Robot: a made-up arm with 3 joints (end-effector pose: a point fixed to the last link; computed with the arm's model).
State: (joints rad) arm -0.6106 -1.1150 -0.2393
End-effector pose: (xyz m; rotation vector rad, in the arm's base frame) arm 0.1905 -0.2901 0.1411 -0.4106 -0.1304 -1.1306
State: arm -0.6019 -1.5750 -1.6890
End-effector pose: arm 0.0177 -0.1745 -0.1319 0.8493 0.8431 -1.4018
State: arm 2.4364 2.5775 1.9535
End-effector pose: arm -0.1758 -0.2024 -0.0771 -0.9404 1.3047 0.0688
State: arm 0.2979 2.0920 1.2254
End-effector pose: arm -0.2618 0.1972 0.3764 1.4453 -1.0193 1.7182
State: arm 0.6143 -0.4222 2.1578
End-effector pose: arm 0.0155 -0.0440 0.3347 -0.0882 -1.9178 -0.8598
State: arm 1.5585 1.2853 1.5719
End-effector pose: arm -0.0690 -0.2517 0.3575 2.0616 -2.0655 -0.2850
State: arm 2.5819 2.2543 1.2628
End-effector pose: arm -0.2878 -0.3188 0.0089 -1.2056 1.9346 0.1058
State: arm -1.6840 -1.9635 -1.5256
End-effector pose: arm -0.0368 -0.2708 0.1966 0.1852 -0.4300 -1.5319
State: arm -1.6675 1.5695 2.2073
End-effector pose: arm -0.1281 0.2170 -0.0357 0.4221 -0.4240 1.5296
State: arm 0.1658 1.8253 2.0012
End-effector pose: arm -0.1469 0.0825 0.3455 1.8585 -1.4752 1.0300
